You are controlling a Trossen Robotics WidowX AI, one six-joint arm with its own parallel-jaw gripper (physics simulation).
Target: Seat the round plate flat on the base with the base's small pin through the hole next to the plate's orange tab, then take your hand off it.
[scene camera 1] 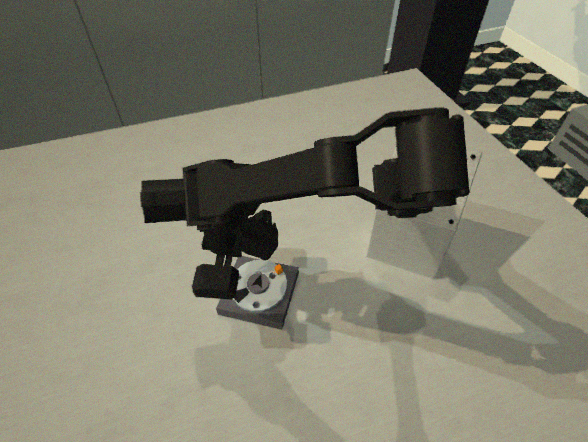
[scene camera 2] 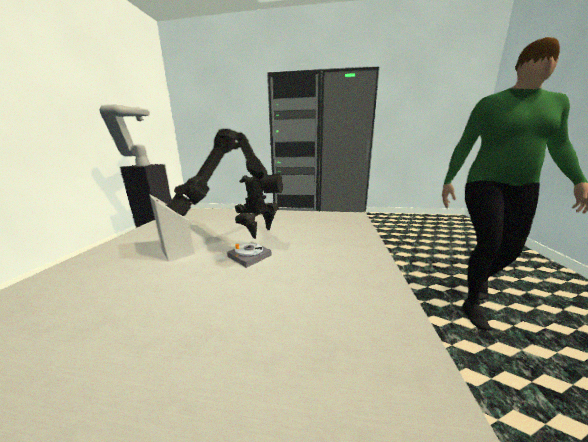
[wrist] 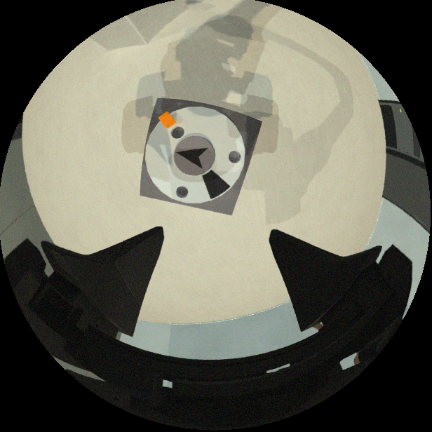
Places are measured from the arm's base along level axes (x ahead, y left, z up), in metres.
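Pixels of known places: gripper, fingertip midpoint: [scene camera 2: 261, 234]; arm's base, link origin: [scene camera 2: 175, 211].
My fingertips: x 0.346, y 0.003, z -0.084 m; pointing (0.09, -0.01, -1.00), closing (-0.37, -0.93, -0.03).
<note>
For each thing: its middle in the pictures, then the offset to it from my fingertips. "pt": a spot on its surface instead. Level surfaces: height alone.
- round white plate, body centre: [scene camera 1: 257, 282] [scene camera 2: 249, 247] 0.055 m back, 0.001 m right, 0.057 m down
- dark grey square base, body centre: [scene camera 1: 258, 287] [scene camera 2: 249, 251] 0.056 m back, 0.002 m right, 0.076 m down
- base's round hub, surface spot: [scene camera 1: 258, 283] pt 0.055 m back, 0.001 m left, 0.056 m down
- orange tab, body centre: [scene camera 1: 278, 269] [scene camera 2: 237, 246] 0.100 m back, 0.012 m right, 0.051 m down
- small round hole, surface spot: [scene camera 1: 271, 274] pt 0.085 m back, 0.015 m right, 0.064 m down
- table, surface height: 0.097 m down
The round white plate [scene camera 1: 274, 293] [scene camera 2: 242, 251] [wrist: 220, 125] lies on the dark grey square base [scene camera 1: 272, 319] [scene camera 2: 246, 260] [wrist: 225, 205] and looks about level. The base's round hub [scene camera 1: 258, 283] [wrist: 194, 155], with a black arrow, shows in the plate's centre hole. The orange tab [scene camera 1: 278, 269] [scene camera 2: 237, 246] [wrist: 167, 120] is at the rim, beside a small round hole [scene camera 1: 272, 275] [wrist: 177, 132]. That hole looks dark grey; I cannot make out whether the small pin is in it. My gripper [scene camera 1: 239, 258] [scene camera 2: 262, 232] [wrist: 217, 234] is open and empty, above the base and apart from the plate. One finger hides part of the base in scene camera 1.
A pale slanted block [scene camera 1: 407, 237] [scene camera 2: 172, 232] stands on the table [scene camera 1: 100, 350] [scene camera 2: 250, 350] by the arm's foot. A person in green [scene camera 2: 522, 135] is on the floor beyond the table's right edge in scene camera 2. A dark cabinet [scene camera 2: 347, 145] stands behind the table.
</note>
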